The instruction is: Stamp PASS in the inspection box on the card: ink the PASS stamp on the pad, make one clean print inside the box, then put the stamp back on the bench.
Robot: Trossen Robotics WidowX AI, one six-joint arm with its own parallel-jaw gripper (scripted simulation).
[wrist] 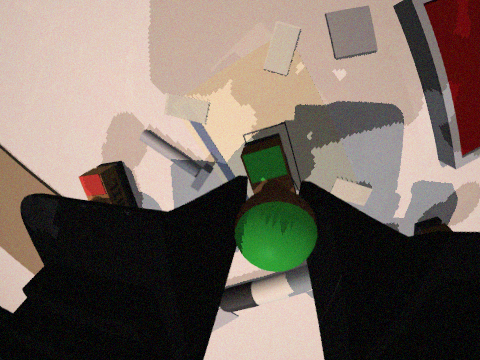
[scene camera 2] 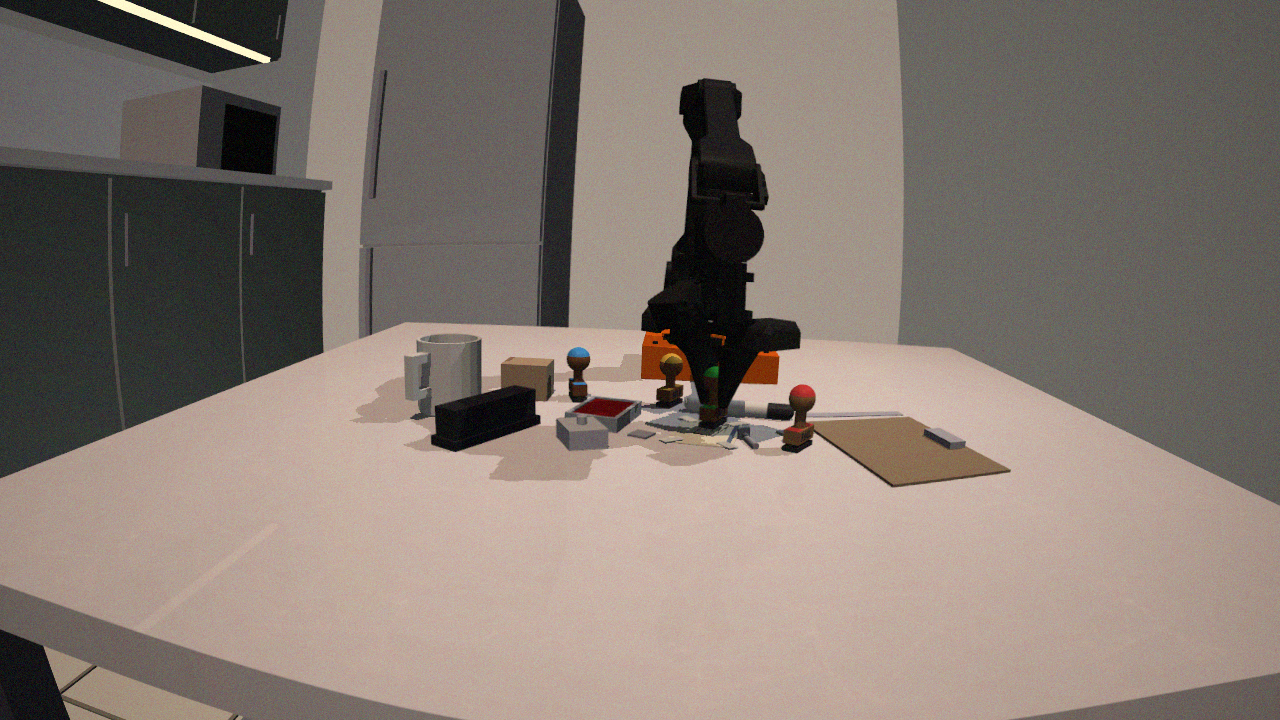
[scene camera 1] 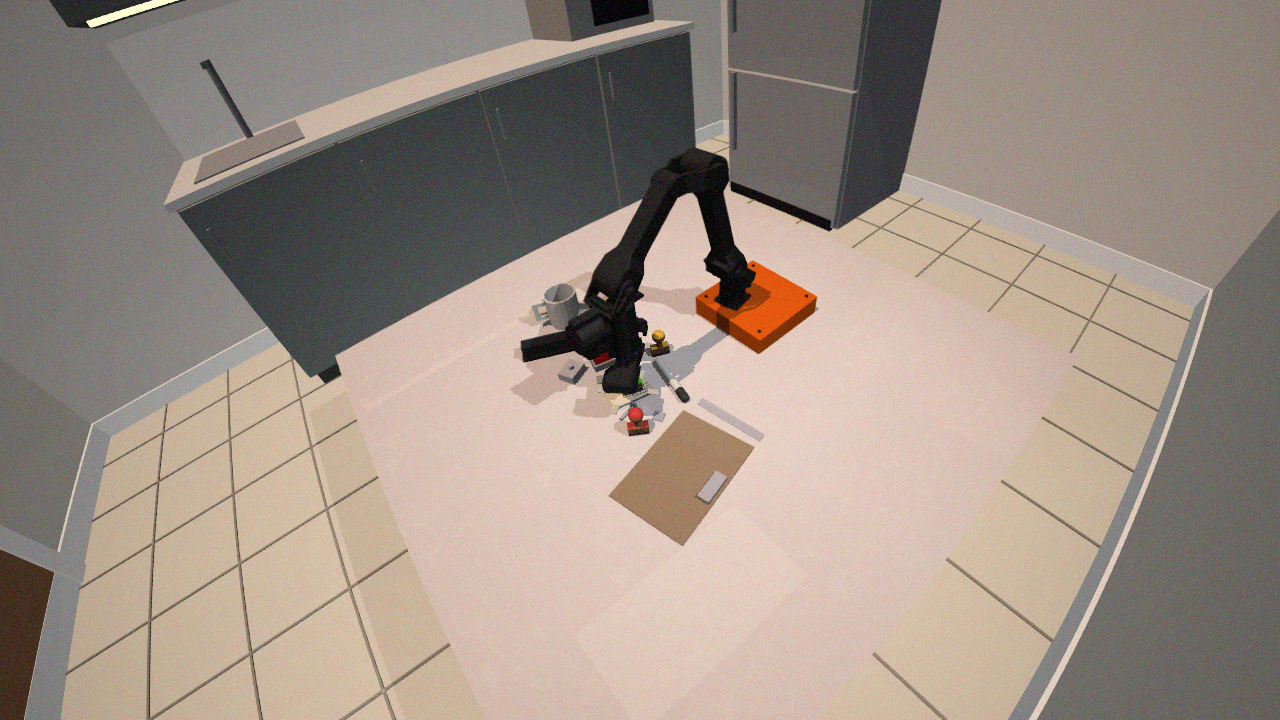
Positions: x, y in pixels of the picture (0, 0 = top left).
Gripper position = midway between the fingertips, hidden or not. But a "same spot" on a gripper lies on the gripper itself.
my gripper: wrist; scene camera 2; scene camera 1 631, 382
mug: scene camera 2; scene camera 1; not seen in the wrist view (out of frame)
same spot on my gripper: [scene camera 2: 702, 351] = [wrist: 356, 292]
same spot on mug: [scene camera 2: 447, 367] = [scene camera 1: 550, 310]
